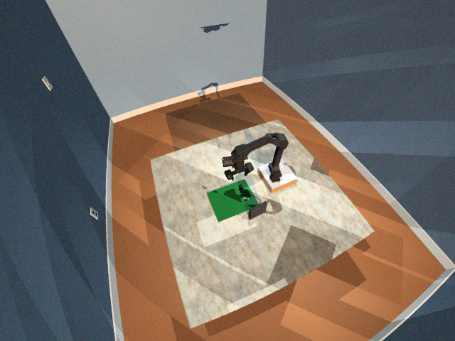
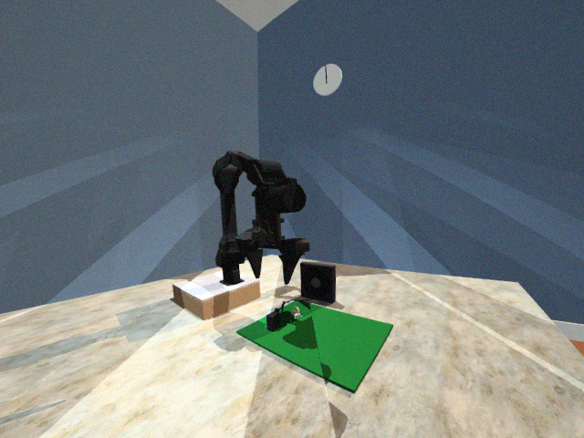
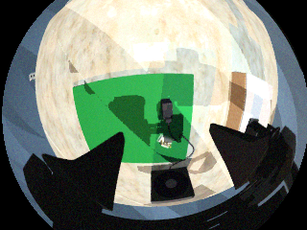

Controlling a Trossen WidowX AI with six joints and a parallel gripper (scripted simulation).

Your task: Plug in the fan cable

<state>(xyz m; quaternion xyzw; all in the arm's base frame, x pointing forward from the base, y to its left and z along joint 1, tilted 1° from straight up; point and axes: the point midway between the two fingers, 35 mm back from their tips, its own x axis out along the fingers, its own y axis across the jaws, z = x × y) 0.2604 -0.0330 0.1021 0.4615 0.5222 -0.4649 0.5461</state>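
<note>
Now: gripper tip 11 cm above the dark plug, 1 cm to the right of it and 1 cm past it. Round my gripper tip: black fan (23 cm to the left, 7 cm below, 5 cm behind); then green board (14 cm below, 7 cm to the left, 7 cm ahead); then white four-pin header (13 cm below, 10 cm to the left, 2 cm behind).
</note>
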